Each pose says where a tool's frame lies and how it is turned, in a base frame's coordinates. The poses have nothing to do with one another.
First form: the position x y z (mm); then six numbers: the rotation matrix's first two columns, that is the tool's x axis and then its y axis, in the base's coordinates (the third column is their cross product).
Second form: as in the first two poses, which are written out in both.
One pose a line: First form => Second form
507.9 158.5 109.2 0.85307 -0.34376 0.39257 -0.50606 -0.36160 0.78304 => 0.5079 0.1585 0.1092 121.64 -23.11 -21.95
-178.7 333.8 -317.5 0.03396 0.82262 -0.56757 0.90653 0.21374 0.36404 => -0.1787 0.3338 -0.3175 153.76 34.58 87.64
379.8 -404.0 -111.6 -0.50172 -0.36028 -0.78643 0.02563 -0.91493 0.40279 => 0.3798 -0.4040 -0.1116 40.70 51.85 -144.32
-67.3 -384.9 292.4 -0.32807 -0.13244 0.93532 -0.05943 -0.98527 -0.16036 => -0.0673 -0.3849 0.2924 -26.95 -69.28 -158.02
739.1 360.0 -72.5 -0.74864 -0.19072 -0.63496 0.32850 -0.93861 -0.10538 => 0.7391 0.3600 -0.0725 -7.84 39.42 -165.71
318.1 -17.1 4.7 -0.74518 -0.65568 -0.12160 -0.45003 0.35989 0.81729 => 0.3181 -0.0171 0.0047 124.57 6.98 -138.66
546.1 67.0 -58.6 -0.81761 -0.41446 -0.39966 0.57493 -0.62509 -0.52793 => 0.5461 0.0670 -0.0586 -35.16 23.56 -153.12
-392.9 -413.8 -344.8 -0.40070 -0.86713 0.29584 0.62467 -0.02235 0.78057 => -0.3929 -0.4138 -0.3448 54.80 -17.21 -114.80
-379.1 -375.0 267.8 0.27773 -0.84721 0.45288 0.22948 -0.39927 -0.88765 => -0.3791 -0.3750 0.2678 -84.62 -26.93 -71.85
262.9 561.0 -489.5 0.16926 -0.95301 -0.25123 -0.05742 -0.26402 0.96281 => 0.2629 0.5610 -0.4895 95.89 14.55 -79.93
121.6 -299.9 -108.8 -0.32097 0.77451 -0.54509 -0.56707 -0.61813 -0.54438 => 0.1216 -0.2999 -0.1088 -40.49 33.03 112.51
